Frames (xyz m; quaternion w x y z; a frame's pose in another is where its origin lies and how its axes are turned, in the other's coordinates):
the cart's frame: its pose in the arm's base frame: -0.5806 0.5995 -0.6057 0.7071 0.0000 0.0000 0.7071
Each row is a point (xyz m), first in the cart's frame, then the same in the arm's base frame.
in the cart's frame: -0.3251 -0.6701 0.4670
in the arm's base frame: 0.0895 0.2744 -0.1387
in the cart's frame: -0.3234 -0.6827 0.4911
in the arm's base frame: 0.1021 0.2761 -0.1146
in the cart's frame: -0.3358 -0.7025 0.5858
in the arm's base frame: 0.1219 0.2637 -0.0199
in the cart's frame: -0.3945 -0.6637 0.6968
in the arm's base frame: 0.0831 0.2050 0.0911
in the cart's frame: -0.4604 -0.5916 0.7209
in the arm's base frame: 0.0110 0.1391 0.1152
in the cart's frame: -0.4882 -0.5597 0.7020
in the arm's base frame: -0.0209 0.1113 0.0963
